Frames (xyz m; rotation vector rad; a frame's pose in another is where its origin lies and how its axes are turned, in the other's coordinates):
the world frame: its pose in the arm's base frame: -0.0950 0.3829 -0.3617 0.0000 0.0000 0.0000
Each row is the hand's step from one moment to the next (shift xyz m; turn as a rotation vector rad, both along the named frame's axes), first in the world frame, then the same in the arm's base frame.
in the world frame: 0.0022 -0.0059 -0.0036 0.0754 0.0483 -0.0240
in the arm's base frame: 0.0022 -0.0059 -0.0036 0.0754 0.0483 -0.0240
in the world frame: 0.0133 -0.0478 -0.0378 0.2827 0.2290 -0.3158
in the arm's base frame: 0.0133 -0.0478 -0.0378 0.2827 0.2290 -0.3158
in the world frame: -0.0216 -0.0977 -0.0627 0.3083 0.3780 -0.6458
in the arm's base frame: -0.0216 -0.0977 -0.0627 0.3083 0.3780 -0.6458
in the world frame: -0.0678 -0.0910 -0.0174 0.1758 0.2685 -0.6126
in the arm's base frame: -0.0678 -0.0910 -0.0174 0.1758 0.2685 -0.6126
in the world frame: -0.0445 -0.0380 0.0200 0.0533 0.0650 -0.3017
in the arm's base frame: -0.0445 -0.0380 0.0200 0.0533 0.0650 -0.3017
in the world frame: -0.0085 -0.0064 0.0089 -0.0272 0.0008 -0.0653
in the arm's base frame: -0.0085 -0.0064 0.0089 -0.0272 0.0008 -0.0653
